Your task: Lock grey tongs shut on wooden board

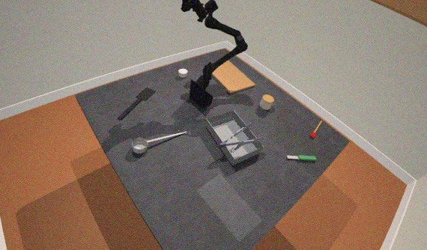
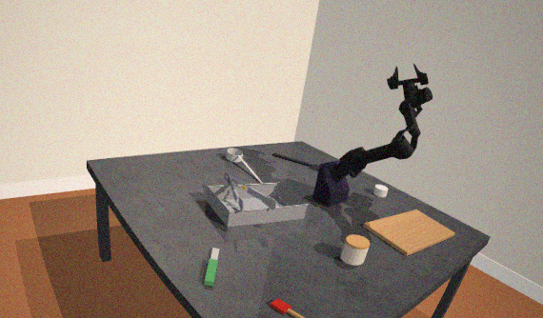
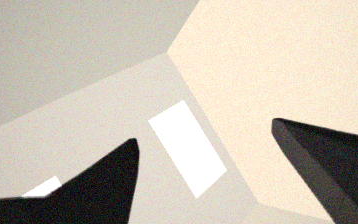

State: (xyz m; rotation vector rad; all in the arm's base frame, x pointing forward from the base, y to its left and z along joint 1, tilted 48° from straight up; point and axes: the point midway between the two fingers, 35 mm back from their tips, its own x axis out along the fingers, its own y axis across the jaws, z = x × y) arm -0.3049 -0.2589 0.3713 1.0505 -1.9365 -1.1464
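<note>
My gripper tip is 64 cm short of the grey roasting tin, 17 cm to the left of it and 58 cm above it. From my gripper tip the other things lie so: white puck (1 cm ahead, 2 cm to the left, 59 cm below); wooden board (24 cm ahead, 30 cm to the left, 60 cm below); black spatula (5 cm ahead, 39 cm to the right, 61 cm below).
</note>
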